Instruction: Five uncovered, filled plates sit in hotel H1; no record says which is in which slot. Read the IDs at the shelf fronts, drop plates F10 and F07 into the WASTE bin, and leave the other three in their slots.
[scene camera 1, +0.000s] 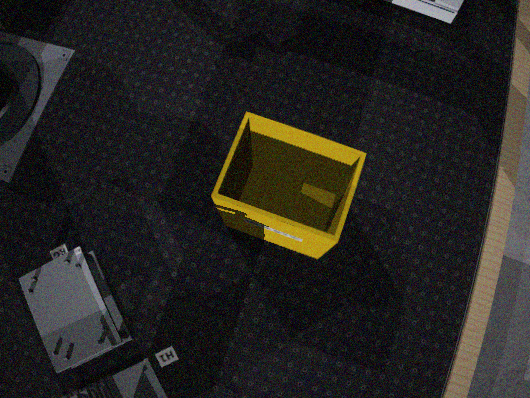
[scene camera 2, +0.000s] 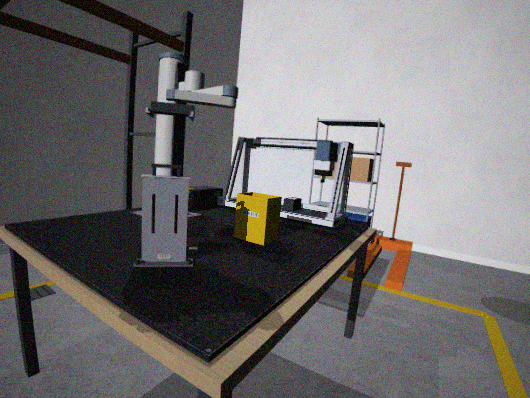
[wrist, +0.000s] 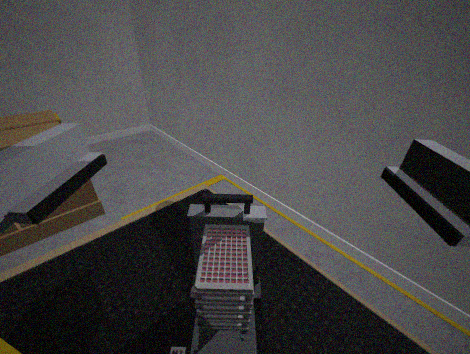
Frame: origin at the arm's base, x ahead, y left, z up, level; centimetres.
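Seen in the pictures: gripper, between the fingertips: (scene camera 2: 169, 111) (wrist: 243, 150).
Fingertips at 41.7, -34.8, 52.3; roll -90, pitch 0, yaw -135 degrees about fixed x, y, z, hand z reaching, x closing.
Note:
Offsets run from my fingertips to a thing's top centre, as dx, dy, dz. "spot": to the spot under its first point.
Hotel H1 (wrist: 222, 311) stands ahead in the wrist view, below the image centre, with its plates stacked one above another. The top plate @[+10.4, -8.1, -24.4] (wrist: 225, 257) is uncovered and shows reddish wells. Small pale tags @[spot: +4.2, -6.0, -30.0] (wrist: 241, 307) show at the shelf fronts, too small to read. In scene camera 2 the hotel's grey back panel @[spot: +17.3, -14.6, -36.6] (scene camera 2: 164, 220) hides the plates. The yellow WASTE bin @[+22.9, +32.2, -31.1] (scene camera 1: 301, 141) (scene camera 2: 260, 220) (wrist: 7, 348) stands open-topped; no plate shows inside it. My gripper (scene camera 2: 170, 112) (wrist: 243, 150) is open and empty, its fingers wide apart, high above the table and above the hotel.
The H1 card @[+13.0, +2.9, -51.0] (scene camera 1: 167, 356) (wrist: 178, 350) lies beside the hotel. A clear-topped stand (scene camera 1: 67, 310) with an RG card @[-11.0, +12.0, -51.0] (scene camera 1: 59, 251) is near it. A gantry frame (scene camera 2: 344, 180) and a small black block @[spot: +14.1, +86.3, -41.4] (scene camera 2: 292, 203) stand beyond the bin. A grey plate @[spot: -27.5, +39.8, -51.1] (scene camera 1: 50, 90) lies at left.

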